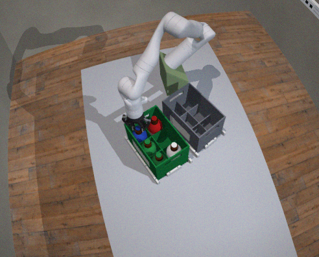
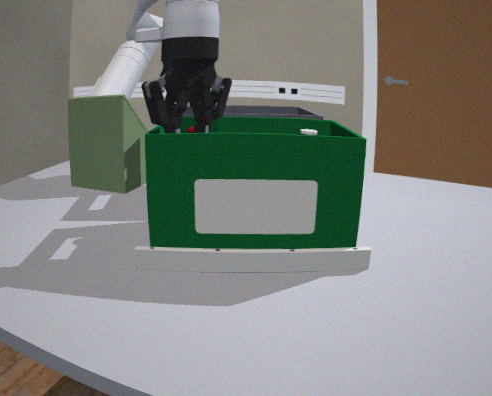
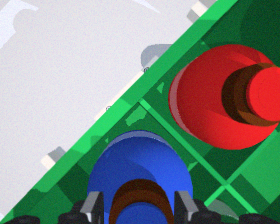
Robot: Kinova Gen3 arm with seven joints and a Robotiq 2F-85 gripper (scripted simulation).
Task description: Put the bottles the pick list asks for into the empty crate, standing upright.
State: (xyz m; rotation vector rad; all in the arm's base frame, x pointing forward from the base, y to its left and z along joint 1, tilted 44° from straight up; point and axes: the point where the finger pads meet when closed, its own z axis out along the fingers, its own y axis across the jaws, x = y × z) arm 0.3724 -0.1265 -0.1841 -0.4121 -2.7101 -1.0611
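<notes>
Right now my hand is 7 cm above the blue-label bottle. The rest, counted from my hand: green crate: 8 cm to the left, 7 cm below, 6 cm ahead; white-label bottle: 15 cm to the left, 12 cm ahead, 7 cm below; red-label bottle: 8 cm to the left, 7 cm below, 4 cm behind.
</notes>
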